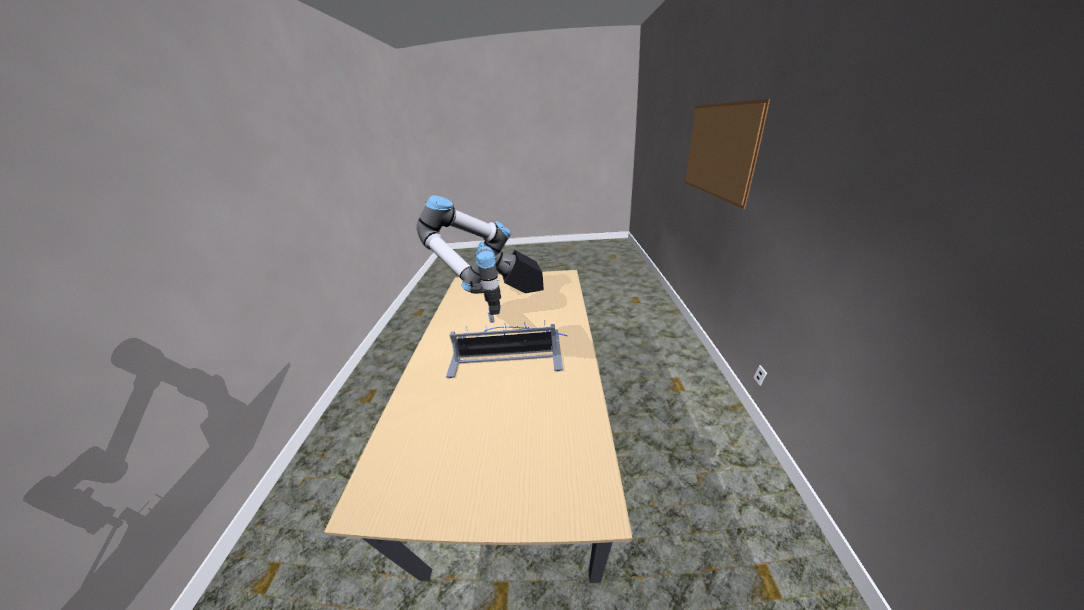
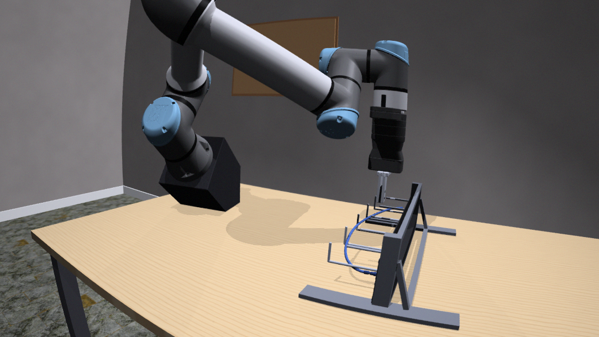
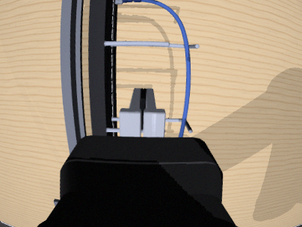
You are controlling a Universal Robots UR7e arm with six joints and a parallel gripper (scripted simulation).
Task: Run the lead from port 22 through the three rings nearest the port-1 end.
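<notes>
The grey rack lies 100 mm below my hand, 60 mm ahead of it and 50 mm to the left of it.
</notes>
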